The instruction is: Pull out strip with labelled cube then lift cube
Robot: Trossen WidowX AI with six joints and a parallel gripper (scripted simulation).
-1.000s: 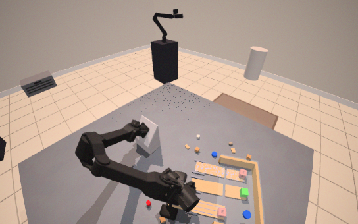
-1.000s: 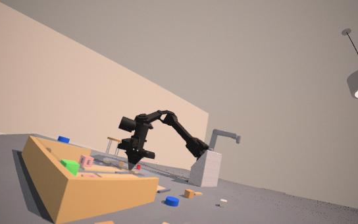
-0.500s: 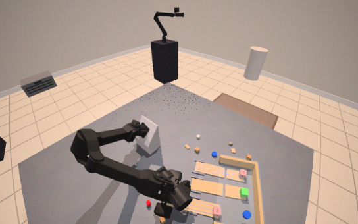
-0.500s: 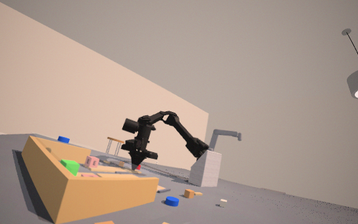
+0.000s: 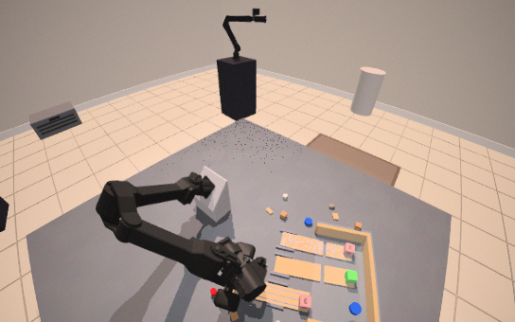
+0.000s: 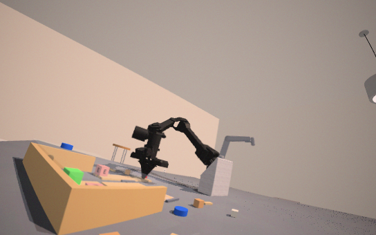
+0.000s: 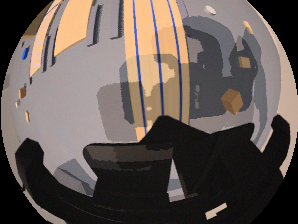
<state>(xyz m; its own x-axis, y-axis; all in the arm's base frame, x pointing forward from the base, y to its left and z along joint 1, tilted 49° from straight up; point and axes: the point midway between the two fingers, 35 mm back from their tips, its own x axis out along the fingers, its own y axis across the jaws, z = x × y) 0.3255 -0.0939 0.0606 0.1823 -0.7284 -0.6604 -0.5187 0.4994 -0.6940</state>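
Right now the red disc is 70 mm to the right of my gripper tip, 30 mm behind it and 10 mm above it. Also, from my gripper tip: strip (170 mm to the left, 90 mm ahead); white bit (370 mm to the left, 140 mm behind).
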